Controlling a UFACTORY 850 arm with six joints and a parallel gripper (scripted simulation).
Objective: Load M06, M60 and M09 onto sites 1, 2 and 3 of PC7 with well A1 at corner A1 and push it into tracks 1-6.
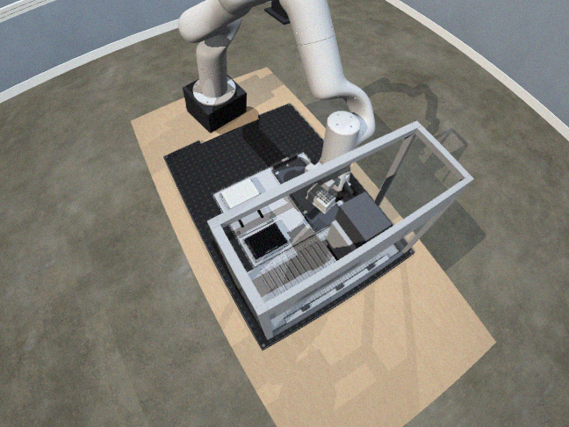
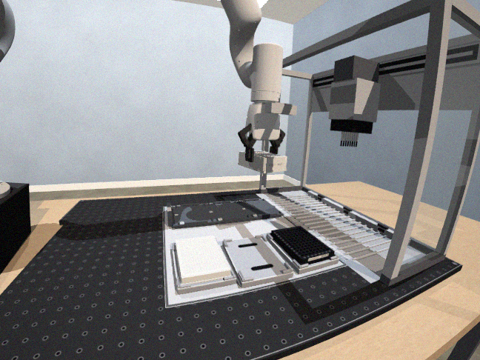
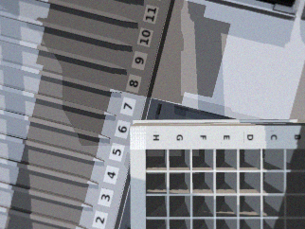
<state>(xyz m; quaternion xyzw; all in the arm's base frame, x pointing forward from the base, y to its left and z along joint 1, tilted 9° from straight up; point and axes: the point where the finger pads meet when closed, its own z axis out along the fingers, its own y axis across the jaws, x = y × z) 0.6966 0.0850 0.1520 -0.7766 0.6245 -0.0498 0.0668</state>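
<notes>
The white 96-well plate lies 1 cm below my hand. Round my hand: dark carrier PC7: 15 cm below, 11 cm behind; then black 96-well plate M06: 24 cm to the right, 15 cm below, 1 cm behind; then frame post: 17 cm to the left, 10 cm ahead, 8 cm above.
</notes>
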